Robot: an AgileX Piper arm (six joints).
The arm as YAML. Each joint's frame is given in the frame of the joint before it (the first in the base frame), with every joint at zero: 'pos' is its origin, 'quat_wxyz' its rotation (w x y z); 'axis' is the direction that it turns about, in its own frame. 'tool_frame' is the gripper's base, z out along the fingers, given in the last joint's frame.
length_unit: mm
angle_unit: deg
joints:
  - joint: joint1
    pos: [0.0, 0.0, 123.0]
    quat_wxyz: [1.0, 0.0, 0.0, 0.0]
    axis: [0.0, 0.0, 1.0]
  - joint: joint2
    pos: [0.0, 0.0, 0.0]
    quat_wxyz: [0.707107, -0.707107, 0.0, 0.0]
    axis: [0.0, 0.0, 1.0]
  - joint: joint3
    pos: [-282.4, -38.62, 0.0]
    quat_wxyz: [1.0, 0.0, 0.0, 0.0]
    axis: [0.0, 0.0, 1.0]
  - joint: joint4
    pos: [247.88, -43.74, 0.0]
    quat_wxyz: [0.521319, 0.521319, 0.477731, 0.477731]
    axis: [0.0, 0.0, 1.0]
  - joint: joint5
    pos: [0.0, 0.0, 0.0]
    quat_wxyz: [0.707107, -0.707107, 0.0, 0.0]
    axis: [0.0, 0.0, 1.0]
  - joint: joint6
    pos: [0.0, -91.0, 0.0]
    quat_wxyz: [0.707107, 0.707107, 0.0, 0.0]
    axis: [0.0, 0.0, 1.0]
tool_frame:
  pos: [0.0, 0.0, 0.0]
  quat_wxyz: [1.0, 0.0, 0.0, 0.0]
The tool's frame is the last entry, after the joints.
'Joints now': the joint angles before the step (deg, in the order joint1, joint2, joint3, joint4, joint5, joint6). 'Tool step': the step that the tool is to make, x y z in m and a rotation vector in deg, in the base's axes. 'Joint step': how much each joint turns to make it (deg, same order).
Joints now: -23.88 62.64 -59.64 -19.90 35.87 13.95
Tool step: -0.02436 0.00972 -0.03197 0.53 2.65 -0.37
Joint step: 0.00 -5.52 9.71 -1.86 -1.31 1.56
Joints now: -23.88 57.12 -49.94 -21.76 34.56 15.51
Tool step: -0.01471 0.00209 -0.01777 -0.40 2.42 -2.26
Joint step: 0.00 -2.67 4.90 -4.37 0.79 3.85
